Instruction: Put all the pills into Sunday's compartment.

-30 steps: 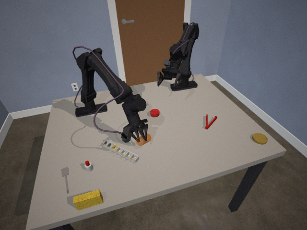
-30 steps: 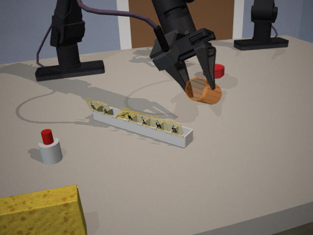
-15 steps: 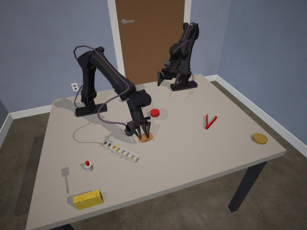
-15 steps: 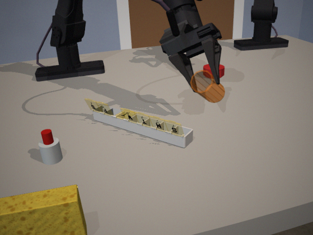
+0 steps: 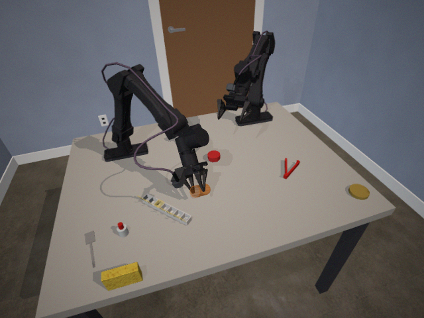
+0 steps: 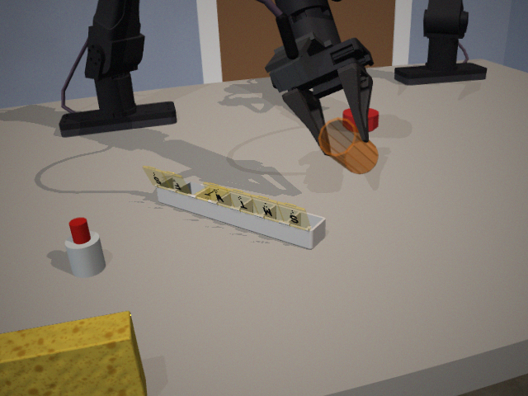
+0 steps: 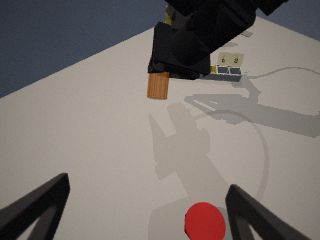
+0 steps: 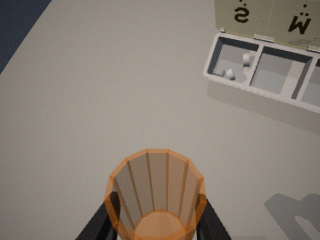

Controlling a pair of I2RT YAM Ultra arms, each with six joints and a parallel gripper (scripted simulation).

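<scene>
The red cap lies 230 mm behind my right hand, 160 mm to the left of it and 60 mm below it. From my right hand the other things lie so: yellow sponge: 180 mm ahead, 300 mm to the right, 40 mm below; then orange pill bottle: 20 mm behind, 20 mm to the left, 20 mm below.
</scene>
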